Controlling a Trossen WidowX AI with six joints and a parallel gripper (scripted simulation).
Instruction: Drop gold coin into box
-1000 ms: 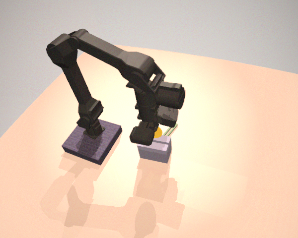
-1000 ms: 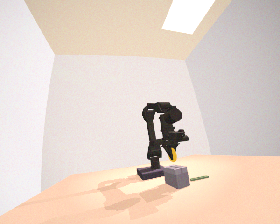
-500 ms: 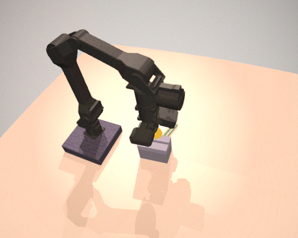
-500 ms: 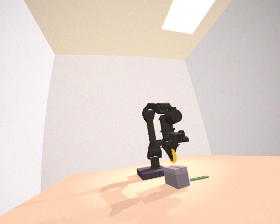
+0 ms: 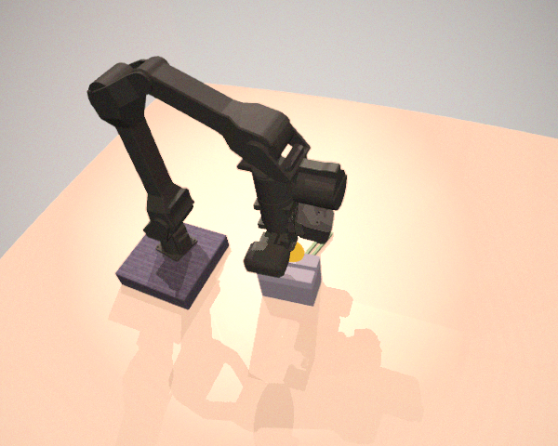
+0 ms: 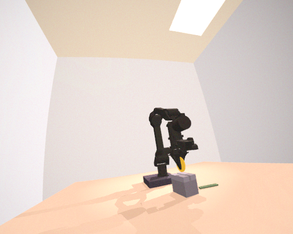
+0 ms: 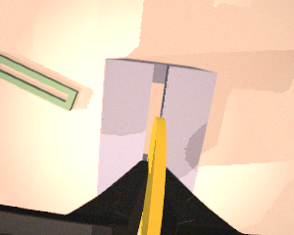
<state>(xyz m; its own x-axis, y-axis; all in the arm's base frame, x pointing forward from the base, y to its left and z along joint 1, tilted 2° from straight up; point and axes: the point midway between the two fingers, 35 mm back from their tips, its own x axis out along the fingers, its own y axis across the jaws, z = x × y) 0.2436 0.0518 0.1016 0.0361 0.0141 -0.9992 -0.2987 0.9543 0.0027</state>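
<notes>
My gripper tip is now 20 mm below the gold coin.
</notes>
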